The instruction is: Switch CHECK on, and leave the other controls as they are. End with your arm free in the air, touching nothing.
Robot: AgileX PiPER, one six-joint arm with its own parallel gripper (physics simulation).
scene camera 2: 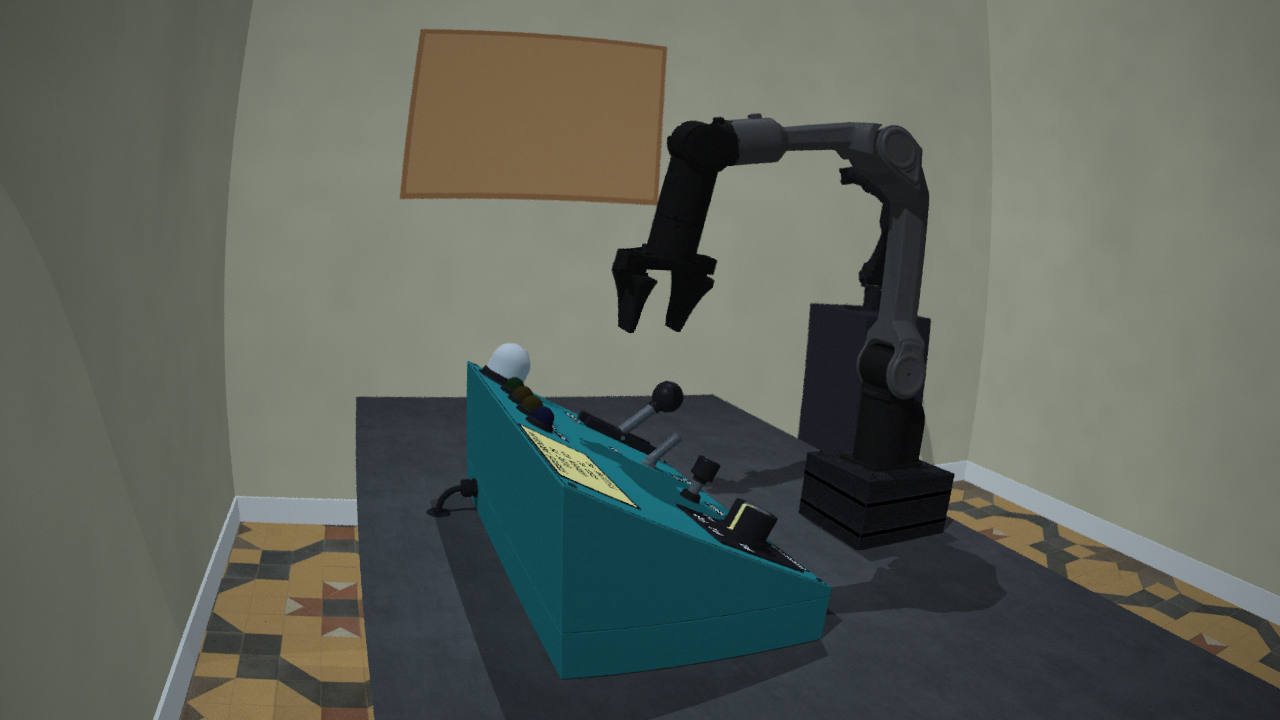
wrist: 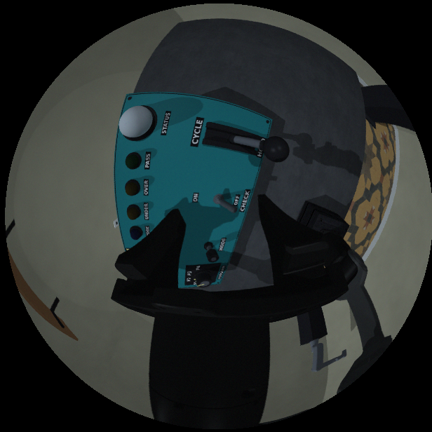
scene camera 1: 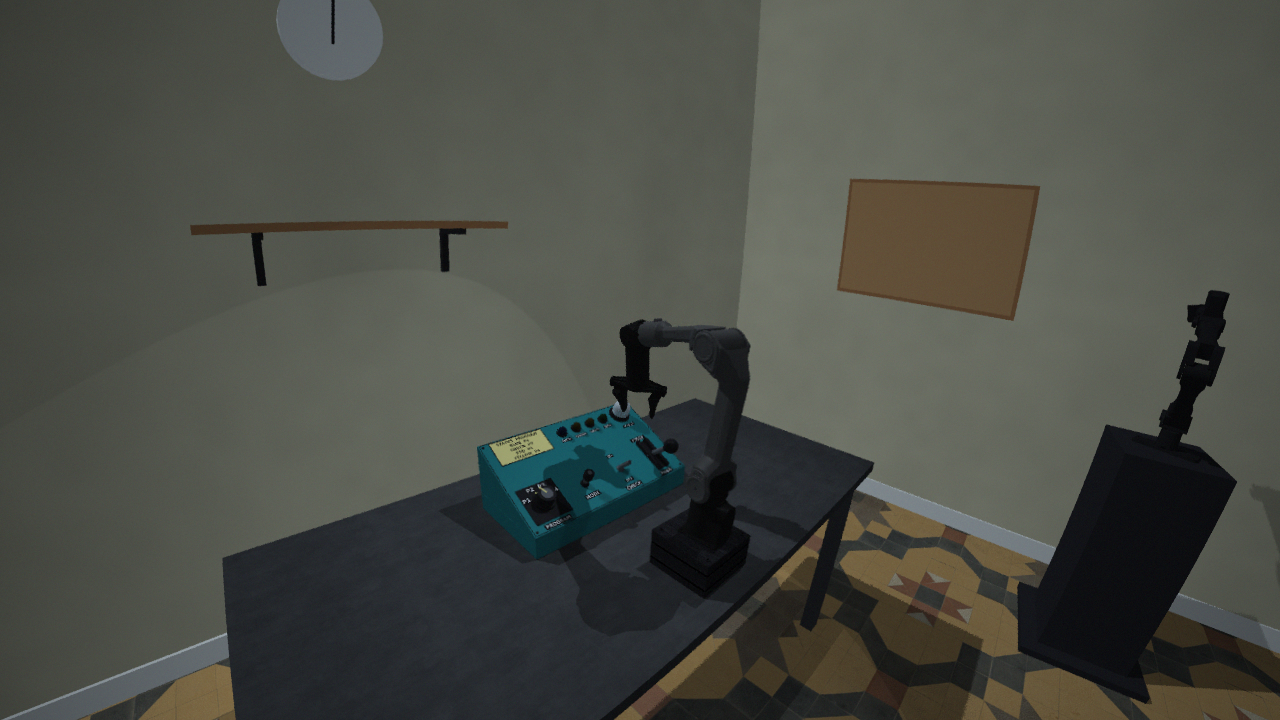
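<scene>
The teal console (scene camera 1: 503, 503) (scene camera 2: 680, 591) (wrist: 175, 150) stands on the table. Its CHECK switch (scene camera 1: 624, 466) (scene camera 2: 664, 449) (wrist: 228, 203) is a small grey lever, tilted toward the OFF label in the wrist view. The ball-ended CYCLE/HOLD lever (scene camera 1: 670, 445) (scene camera 2: 666, 396) (wrist: 275, 149) leans to the HOLD end. The MODE switch (scene camera 1: 587, 478) (scene camera 2: 704, 471) (wrist: 212, 252) and the PROGRAM knob (scene camera 2: 750, 521) are beyond CHECK. My gripper (scene camera 1: 638, 412) (scene camera 2: 652, 328) (wrist: 218, 210) is open and empty, pointing down above the console, apart from its controls.
The white STATUS dome (scene camera 2: 510, 360) (wrist: 136, 121) rises at the console's high back edge, beside a row of small dark lamps. A cable (scene camera 2: 452, 490) leaves the console's back. A dark pedestal (scene camera 1: 1118, 555) with another arm stands beyond the table (scene camera 1: 358, 608).
</scene>
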